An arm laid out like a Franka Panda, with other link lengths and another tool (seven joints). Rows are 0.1 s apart.
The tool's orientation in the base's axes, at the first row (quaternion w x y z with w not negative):
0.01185, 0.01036, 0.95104, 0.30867
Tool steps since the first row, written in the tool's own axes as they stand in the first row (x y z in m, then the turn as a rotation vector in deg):
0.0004, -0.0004, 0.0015, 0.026, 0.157, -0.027
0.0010, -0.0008, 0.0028, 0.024, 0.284, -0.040
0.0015, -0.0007, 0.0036, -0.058, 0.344, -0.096
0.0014, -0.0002, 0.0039, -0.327, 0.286, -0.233
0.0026, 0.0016, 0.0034, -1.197, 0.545, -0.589
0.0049, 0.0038, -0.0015, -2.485, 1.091, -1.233
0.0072, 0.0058, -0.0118, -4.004, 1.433, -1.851
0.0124, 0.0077, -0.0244, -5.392, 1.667, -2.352
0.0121, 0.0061, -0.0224, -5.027, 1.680, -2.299
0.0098, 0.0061, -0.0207, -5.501, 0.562, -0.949
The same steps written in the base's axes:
-0.0004, 0.0006, -0.0015, -0.025, 0.112, 0.114
-0.0009, 0.0010, -0.0028, -0.022, 0.207, 0.199
-0.0014, 0.0016, -0.0033, 0.059, 0.220, 0.281
-0.0013, 0.0022, -0.0033, 0.324, 0.086, 0.362
-0.0025, 0.0034, -0.0019, 1.186, 0.063, 0.816
-0.0049, 0.0023, 0.0034, 2.462, 0.092, 1.679
-0.0075, -0.0020, 0.0128, 3.966, -0.035, 2.404
-0.0130, -0.0078, 0.0241, 5.342, -0.177, 2.969
-0.0127, -0.0079, 0.0215, 4.979, -0.126, 2.928
-0.0103, -0.0069, 0.0202, 5.478, -0.251, 1.187

